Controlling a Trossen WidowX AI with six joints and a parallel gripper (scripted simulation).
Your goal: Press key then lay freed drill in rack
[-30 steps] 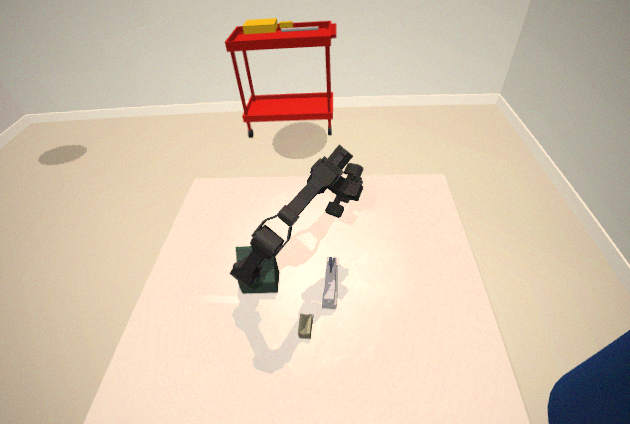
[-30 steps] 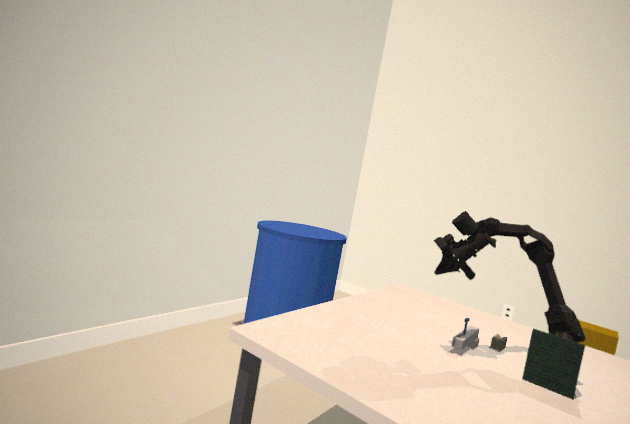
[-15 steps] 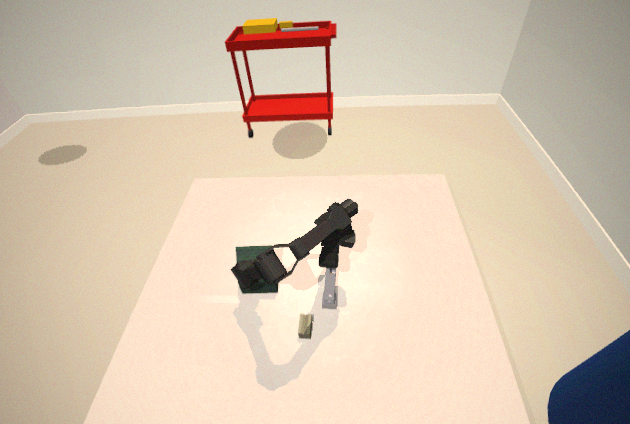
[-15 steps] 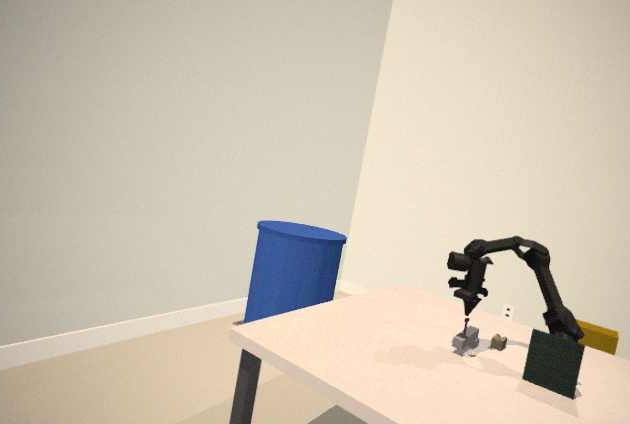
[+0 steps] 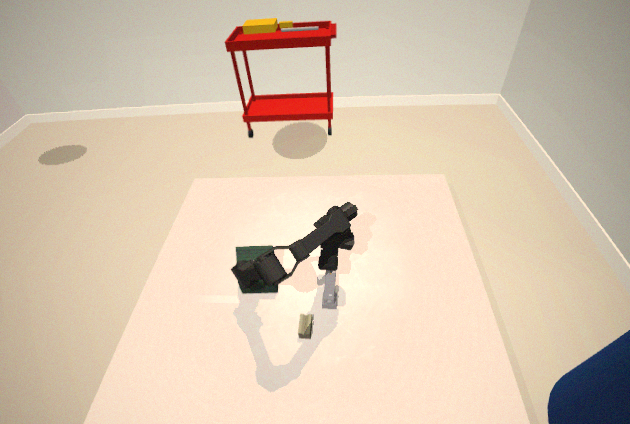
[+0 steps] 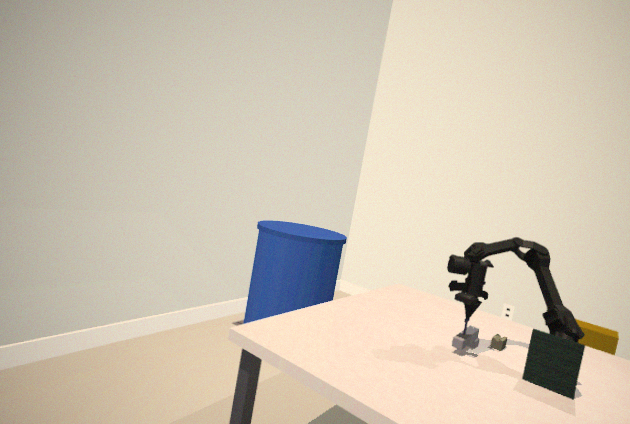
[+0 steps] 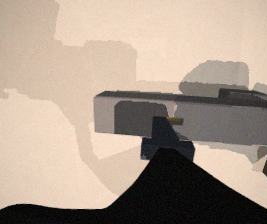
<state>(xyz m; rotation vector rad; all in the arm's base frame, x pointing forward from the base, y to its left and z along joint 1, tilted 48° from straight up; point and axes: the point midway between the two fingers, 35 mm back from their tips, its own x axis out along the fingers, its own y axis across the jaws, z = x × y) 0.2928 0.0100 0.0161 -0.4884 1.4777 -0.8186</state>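
The dark blue key is 3 cm below my gripper tip. From my gripper tip the other things lie so: olive rack: 11 cm behind, 19 cm to the right, 10 cm below; grey block: 1 cm behind, 4 cm to the right, 8 cm below; tan drill: 1 cm behind, 6 cm to the right, 7 cm below.
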